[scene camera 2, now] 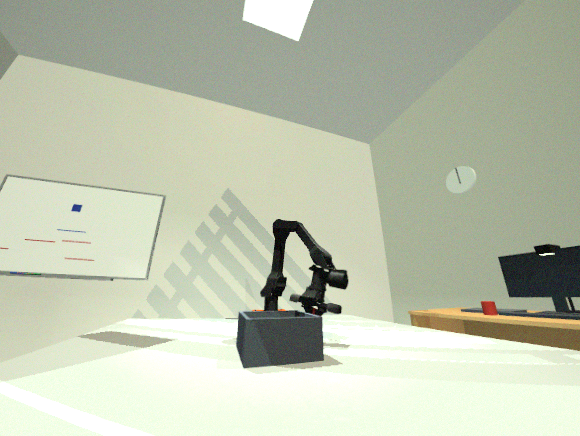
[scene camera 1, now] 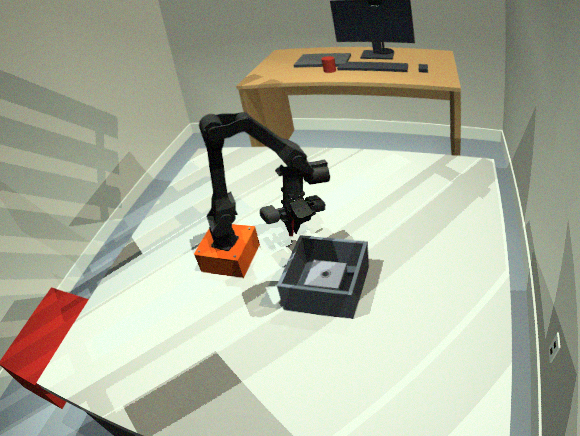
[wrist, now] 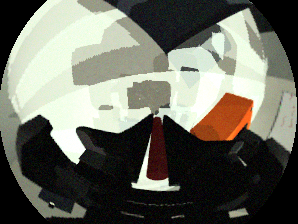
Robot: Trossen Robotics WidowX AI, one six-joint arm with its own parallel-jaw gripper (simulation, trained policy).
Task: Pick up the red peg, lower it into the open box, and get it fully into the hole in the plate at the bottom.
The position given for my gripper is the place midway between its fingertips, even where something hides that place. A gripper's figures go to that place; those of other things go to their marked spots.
Labels:
My gripper (scene camera 2: 310, 328): 0.84 m from the lens. A grey box (scene camera 2: 264, 338) is 0.54 m from the lens.

